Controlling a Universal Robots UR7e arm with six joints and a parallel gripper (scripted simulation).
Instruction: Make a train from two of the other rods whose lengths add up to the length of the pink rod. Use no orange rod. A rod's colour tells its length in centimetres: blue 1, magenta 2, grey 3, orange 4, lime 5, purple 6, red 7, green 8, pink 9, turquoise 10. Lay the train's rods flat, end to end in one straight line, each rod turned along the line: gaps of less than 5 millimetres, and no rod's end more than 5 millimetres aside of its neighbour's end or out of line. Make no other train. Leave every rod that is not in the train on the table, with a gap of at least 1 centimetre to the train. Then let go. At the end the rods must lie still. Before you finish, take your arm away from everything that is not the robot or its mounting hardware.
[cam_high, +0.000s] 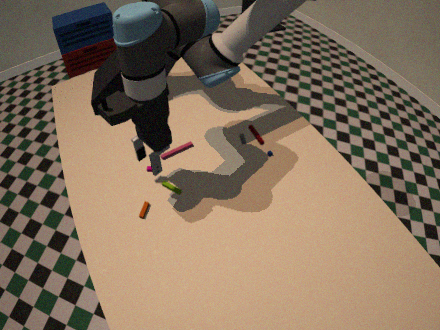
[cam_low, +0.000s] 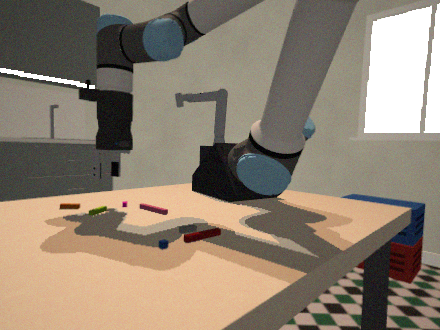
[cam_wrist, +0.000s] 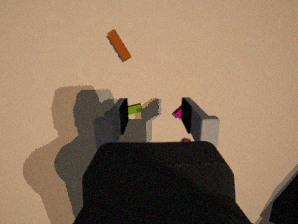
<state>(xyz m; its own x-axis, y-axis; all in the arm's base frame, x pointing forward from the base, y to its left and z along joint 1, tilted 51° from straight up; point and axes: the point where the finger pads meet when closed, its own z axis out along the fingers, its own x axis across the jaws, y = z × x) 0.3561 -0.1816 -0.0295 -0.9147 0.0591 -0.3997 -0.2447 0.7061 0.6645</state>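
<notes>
Right now my hand is 40 mm past the magenta rod, 10 mm to the right of it and 80 mm above it. From my hand the other things lie so: lime rod 30 mm ahead, 30 mm to the left, 80 mm below; then pink rod 60 mm behind, 90 mm to the left, 80 mm below; then orange rod 60 mm ahead, 50 mm to the right, 80 mm below.
</notes>
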